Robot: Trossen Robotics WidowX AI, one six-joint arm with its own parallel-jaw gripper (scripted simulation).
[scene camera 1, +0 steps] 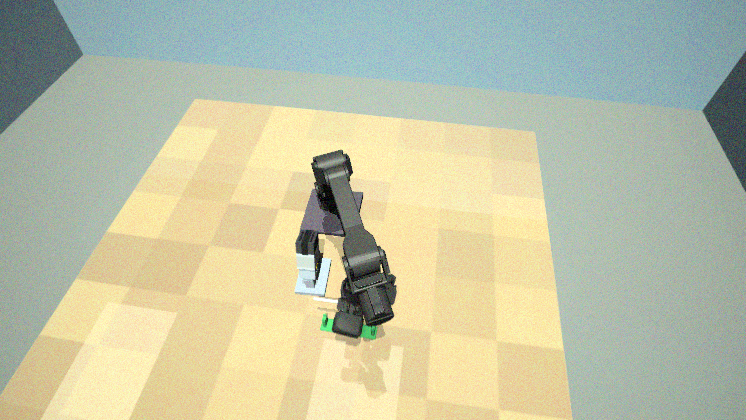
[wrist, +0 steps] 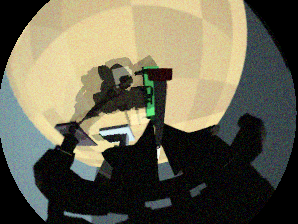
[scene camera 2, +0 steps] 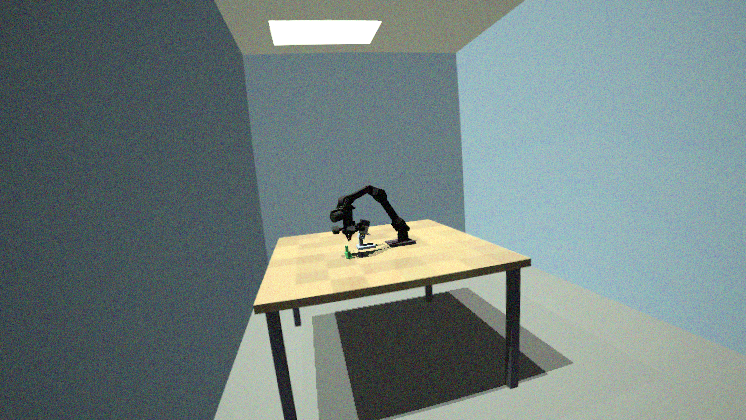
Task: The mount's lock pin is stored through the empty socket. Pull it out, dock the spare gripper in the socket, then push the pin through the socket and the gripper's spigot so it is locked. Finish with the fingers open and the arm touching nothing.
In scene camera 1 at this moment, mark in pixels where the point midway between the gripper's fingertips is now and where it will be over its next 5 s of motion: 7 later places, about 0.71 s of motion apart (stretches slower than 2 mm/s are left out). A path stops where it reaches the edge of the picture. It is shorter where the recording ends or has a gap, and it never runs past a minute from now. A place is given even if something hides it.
My gripper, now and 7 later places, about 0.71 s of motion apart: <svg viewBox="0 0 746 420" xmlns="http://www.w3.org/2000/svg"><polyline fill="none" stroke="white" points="345,309 351,284 352,270 350,278 346,278 340,277 335,277 330,276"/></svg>
